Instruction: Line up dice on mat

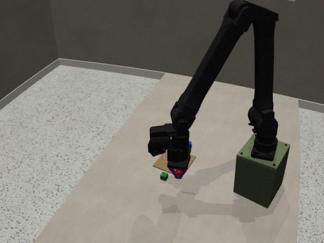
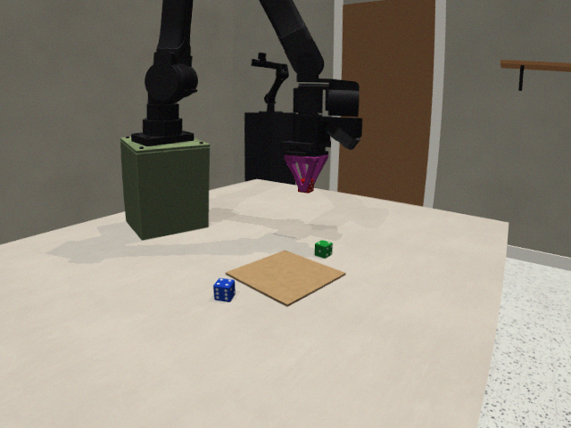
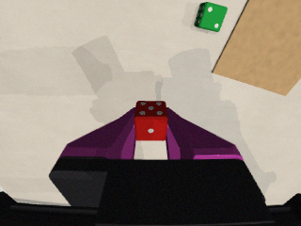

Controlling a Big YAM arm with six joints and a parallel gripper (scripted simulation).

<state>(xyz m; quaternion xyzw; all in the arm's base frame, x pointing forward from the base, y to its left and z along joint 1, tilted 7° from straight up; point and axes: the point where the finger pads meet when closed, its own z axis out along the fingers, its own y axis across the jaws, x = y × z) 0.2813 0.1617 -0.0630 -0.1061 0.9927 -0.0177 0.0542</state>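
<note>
My hand is 160 mm to the left of the tan mat, 110 mm above it and 90 mm short of it. Also, from my hand: blue die 280 mm to the right, 100 mm below, 70 mm ahead; then red die right at my hand; then green die 100 mm below, 80 mm ahead, 50 mm to the right.
</note>
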